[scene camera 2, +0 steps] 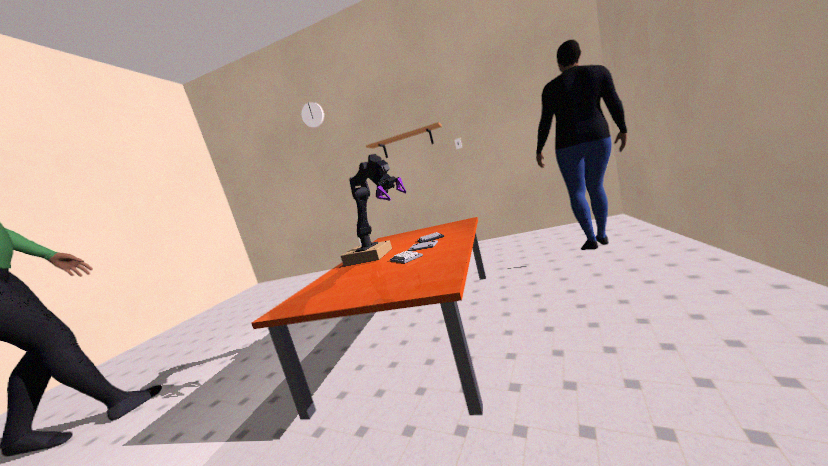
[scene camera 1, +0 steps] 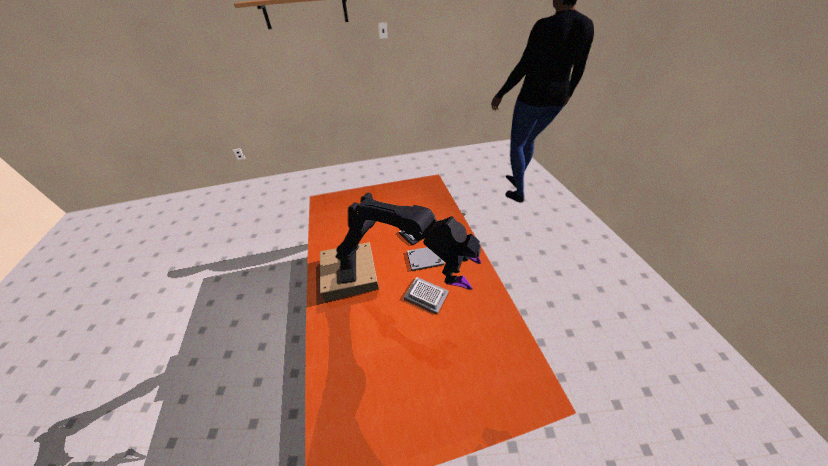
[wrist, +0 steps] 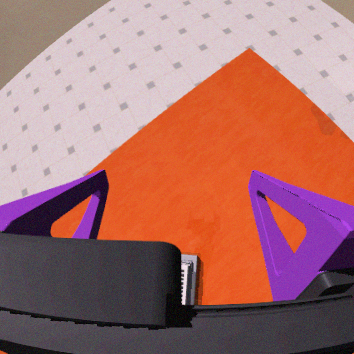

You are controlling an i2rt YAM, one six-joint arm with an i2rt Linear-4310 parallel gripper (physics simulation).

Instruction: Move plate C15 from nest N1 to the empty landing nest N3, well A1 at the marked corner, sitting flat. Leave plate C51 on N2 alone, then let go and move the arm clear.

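Note:
My gripper [scene camera 1: 475, 273] [scene camera 2: 396, 195] [wrist: 178, 177] is open and empty, its purple fingers wide apart, high above the table. A white well plate [scene camera 1: 427, 292] [scene camera 2: 406, 255] sits flat on the nearest grey nest [scene camera 1: 435, 309]. The middle nest [scene camera 1: 424, 258] [scene camera 2: 423, 245] is bare, with dark corner marks, partly behind the wrist in scene camera 1. The far nest [scene camera 1: 410, 236] [scene camera 2: 430, 237] seems to hold a plate, but the arm partly hides it in scene camera 1. A strip of a white plate [wrist: 184, 287] on its nest [wrist: 194, 280] shows in the wrist view. Labels and well A1 are unreadable.
The arm stands on a wooden base block [scene camera 1: 367, 269] [scene camera 2: 359, 255] at the side of the orange table [scene camera 1: 463, 376] [scene camera 2: 376, 289] [wrist: 200, 130]. A person in black [scene camera 1: 547, 63] [scene camera 2: 581, 109] stands beyond the table. Another person [scene camera 2: 40, 312] is at the left in scene camera 2.

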